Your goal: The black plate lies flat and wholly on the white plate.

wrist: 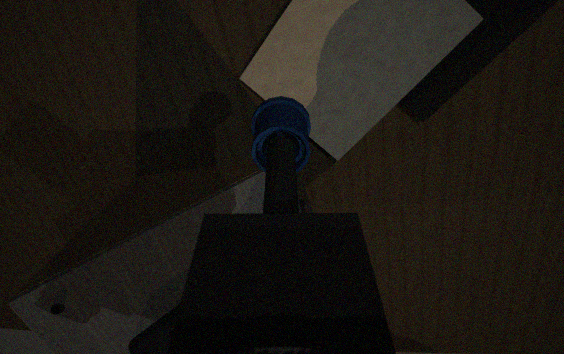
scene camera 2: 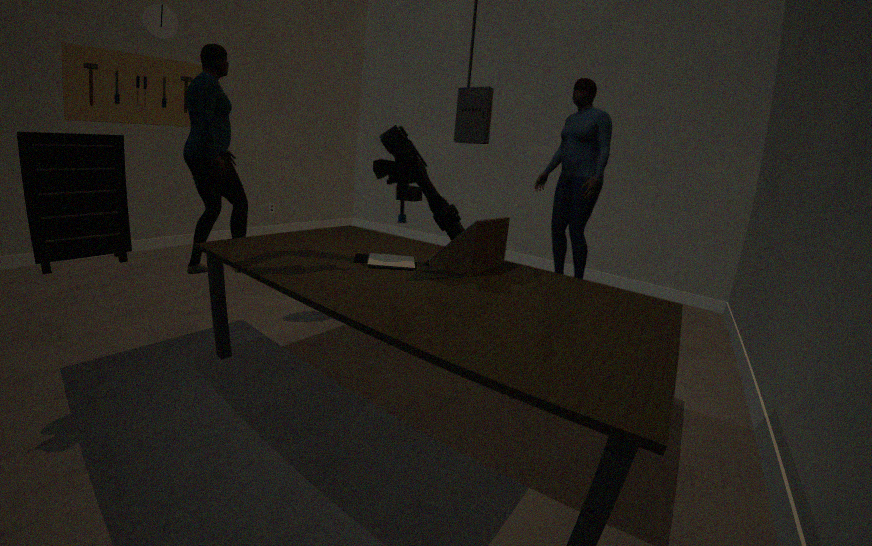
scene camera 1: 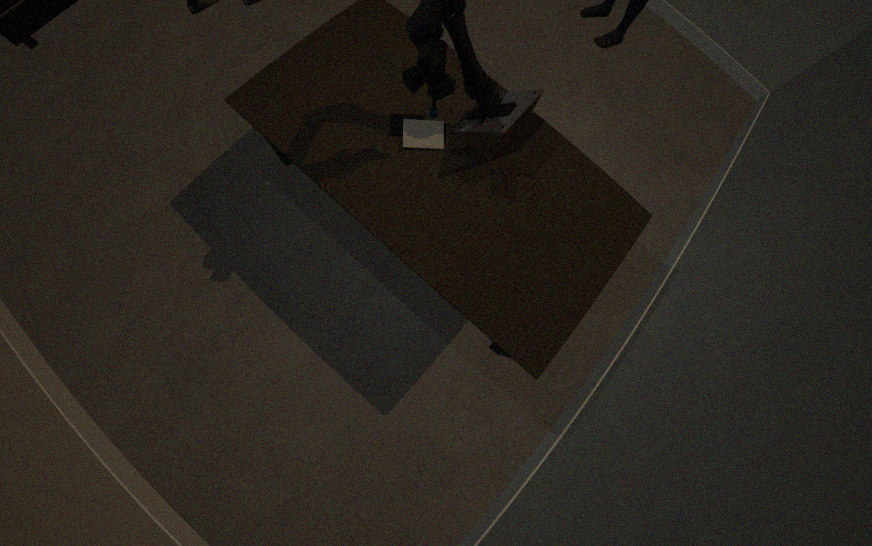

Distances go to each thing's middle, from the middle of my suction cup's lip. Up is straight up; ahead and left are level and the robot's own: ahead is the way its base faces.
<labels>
My suction cup is 160 mm above the black plate (wrist: 494,33) and 110 mm to the left of it.
</labels>
